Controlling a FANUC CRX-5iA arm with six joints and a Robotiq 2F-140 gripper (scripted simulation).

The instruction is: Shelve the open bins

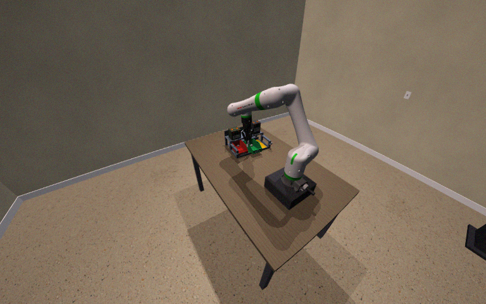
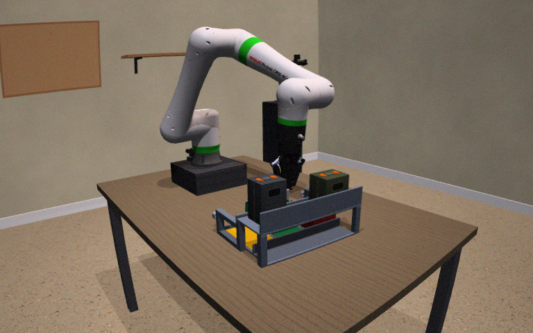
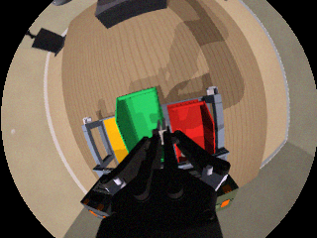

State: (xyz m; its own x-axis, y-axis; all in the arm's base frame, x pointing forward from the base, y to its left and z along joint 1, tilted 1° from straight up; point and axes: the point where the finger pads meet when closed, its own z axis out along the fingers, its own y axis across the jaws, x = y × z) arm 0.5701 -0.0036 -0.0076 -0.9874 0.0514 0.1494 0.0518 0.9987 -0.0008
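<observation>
Now: the green bin 10 mm behind my hand, 50 mm to the right of it and 40 mm below it. Round my hand: olive box: 150 mm ahead, 60 mm to the left, 60 mm above; black box: 130 mm ahead, 170 mm to the right, 70 mm above; red bin: 50 mm ahead, 70 mm to the left, 50 mm below.
</observation>
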